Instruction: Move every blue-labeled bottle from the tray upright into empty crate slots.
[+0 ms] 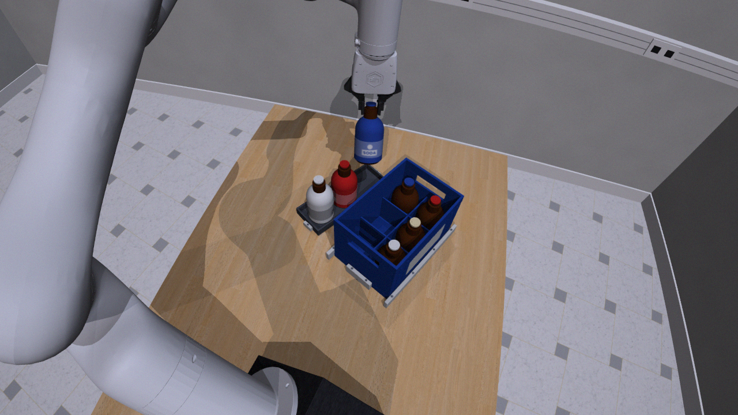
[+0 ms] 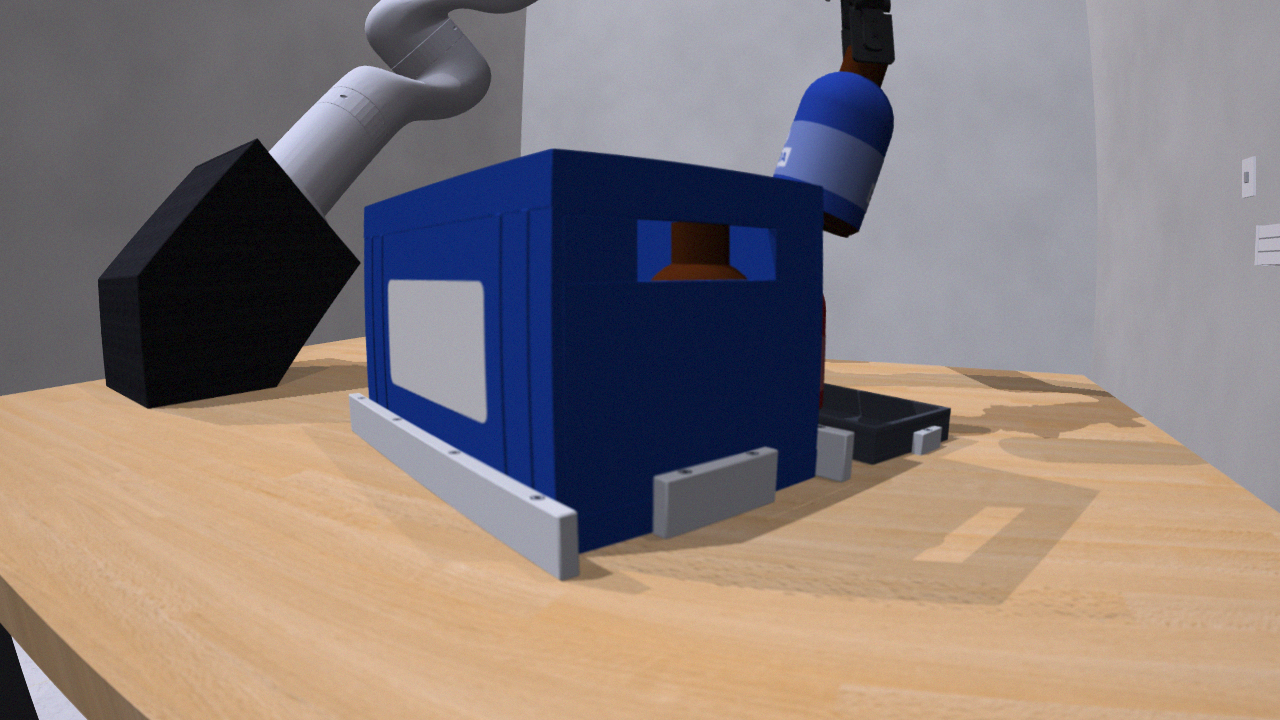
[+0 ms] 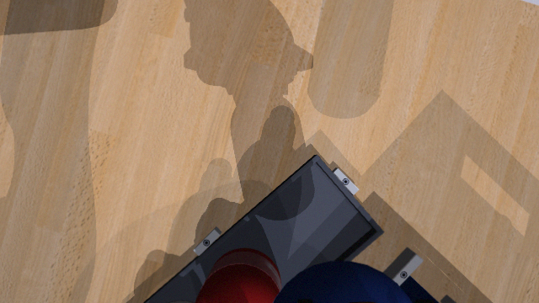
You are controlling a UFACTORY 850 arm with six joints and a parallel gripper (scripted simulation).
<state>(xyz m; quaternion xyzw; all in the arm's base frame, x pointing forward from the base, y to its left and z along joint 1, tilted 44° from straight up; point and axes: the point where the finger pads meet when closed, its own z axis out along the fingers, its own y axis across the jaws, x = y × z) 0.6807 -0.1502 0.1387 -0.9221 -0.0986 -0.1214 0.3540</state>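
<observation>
Now: hand 2 cm past the blue-labeled bottle, 1 cm to the left of it and 7 cm above it. Round my hand: white-labeled bottle 15 cm behind, 9 cm to the left, 22 cm below; tray 8 cm behind, 4 cm to the left, 29 cm below; red-labeled bottle 8 cm behind, 4 cm to the left, 22 cm below.
</observation>
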